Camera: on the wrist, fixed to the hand. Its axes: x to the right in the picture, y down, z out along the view.
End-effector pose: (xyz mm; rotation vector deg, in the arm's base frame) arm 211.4 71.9 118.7 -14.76 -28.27 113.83
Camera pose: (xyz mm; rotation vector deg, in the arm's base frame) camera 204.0 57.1 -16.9 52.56 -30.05 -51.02
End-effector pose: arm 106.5 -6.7 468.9 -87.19 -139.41 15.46
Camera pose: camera 210.4 14.2 555.1 -133.67 98.19 -6.17
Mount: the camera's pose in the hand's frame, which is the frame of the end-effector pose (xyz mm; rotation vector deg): -14.4 72.6 -114.8 2.72 -47.08 -166.49
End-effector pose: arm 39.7 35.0 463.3 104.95 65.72 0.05
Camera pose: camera 31.8 97.1 584.7 -65.53 102.16 -109.40
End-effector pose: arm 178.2 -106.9 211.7 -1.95 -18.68 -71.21
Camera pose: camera 267.7 -93.0 109.4 -0.03 34.05 108.17
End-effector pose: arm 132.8 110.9 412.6 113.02 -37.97 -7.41
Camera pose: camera 133.8 184.6 527.6 -51.68 -106.25 118.83
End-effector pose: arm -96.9 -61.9 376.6 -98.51 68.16 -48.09
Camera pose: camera -228.5 -92.2 355.9 95.82 123.79 41.59
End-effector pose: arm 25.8 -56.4 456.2 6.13 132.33 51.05
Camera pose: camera -42.9 -70.8 573.4 -99.76 1.28 -42.39
